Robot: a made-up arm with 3 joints. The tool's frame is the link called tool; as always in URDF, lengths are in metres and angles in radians.
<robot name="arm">
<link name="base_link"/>
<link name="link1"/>
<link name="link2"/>
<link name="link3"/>
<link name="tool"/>
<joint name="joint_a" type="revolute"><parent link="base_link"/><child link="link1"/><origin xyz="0 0 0.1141"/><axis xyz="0 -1 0"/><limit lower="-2.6" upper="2.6"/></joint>
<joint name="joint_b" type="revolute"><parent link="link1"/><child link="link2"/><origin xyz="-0.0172 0.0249 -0.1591"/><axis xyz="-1 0 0"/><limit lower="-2.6" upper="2.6"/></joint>
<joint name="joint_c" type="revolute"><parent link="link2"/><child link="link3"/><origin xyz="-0.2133 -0.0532 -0.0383"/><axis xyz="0 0 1"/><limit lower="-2.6" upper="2.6"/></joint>
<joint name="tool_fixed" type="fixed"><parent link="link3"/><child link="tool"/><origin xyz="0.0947 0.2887 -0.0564"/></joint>
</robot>
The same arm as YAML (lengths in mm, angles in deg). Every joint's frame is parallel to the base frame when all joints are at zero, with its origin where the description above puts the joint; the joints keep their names.
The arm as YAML. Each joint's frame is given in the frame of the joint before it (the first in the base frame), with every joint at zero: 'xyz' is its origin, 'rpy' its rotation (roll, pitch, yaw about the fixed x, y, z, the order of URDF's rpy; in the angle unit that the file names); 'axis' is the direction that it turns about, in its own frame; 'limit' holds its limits. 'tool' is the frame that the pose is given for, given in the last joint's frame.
units:
  length: mm
  angle: deg
joints:
  - name: joint_a
    type: revolute
    origin:
      xyz: [0.0, 0.0, 114.1]
      rpy: [0.0, 0.0, 0.0]
    axis: "-y"
    limit:
      lower: -148.97
      upper: 148.97
  - name: joint_b
    type: revolute
    origin:
      xyz: [-17.2, 24.9, -159.1]
      rpy: [0.0, 0.0, 0.0]
    axis: "-x"
    limit:
      lower: -148.97
      upper: 148.97
  - name: joint_c
    type: revolute
    origin:
      xyz: [-213.3, -53.2, -38.3]
      rpy: [0.0, 0.0, 0.0]
    axis: "+z"
    limit:
      lower: -148.97
      upper: 148.97
tool:
  origin:
    xyz: [94.7, 288.7, -56.4]
    rpy: [0.0, 0.0, 0.0]

